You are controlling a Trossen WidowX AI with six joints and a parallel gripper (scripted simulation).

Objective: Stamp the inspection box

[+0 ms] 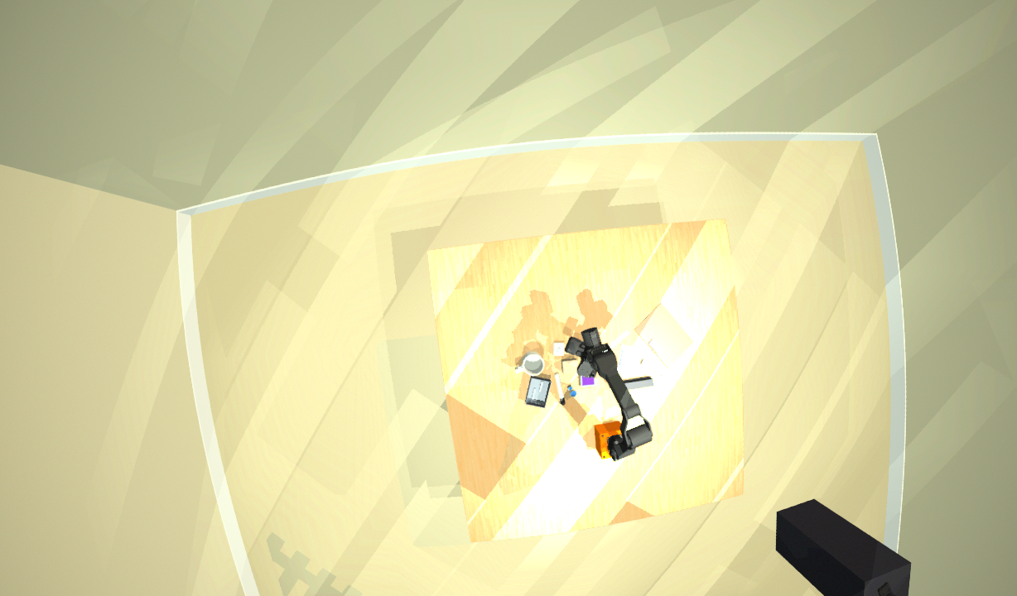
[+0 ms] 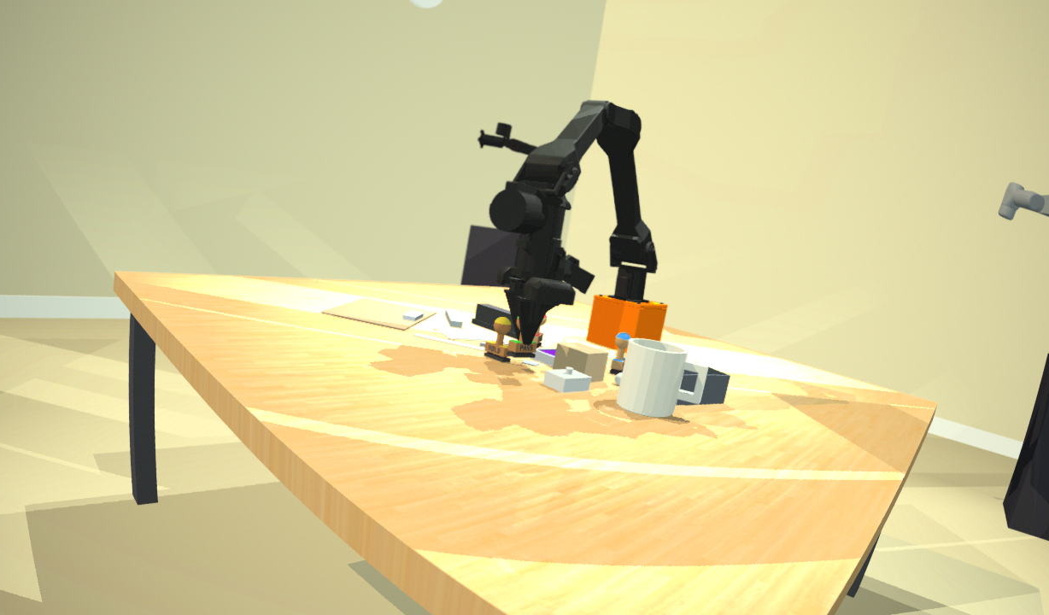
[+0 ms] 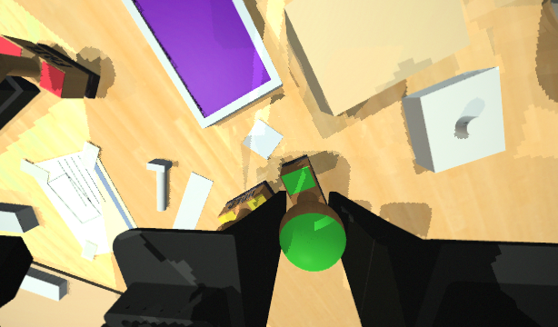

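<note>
My gripper tip is right at the green-knobbed PASS stamp. Round my gripper tip: beige box: 70 mm to the left, 60 mm behind, 20 mm below; purple ink pad: 110 mm behind, 30 mm below; yellow-knobbed stamp: 50 mm to the right, 20 mm below.
</note>
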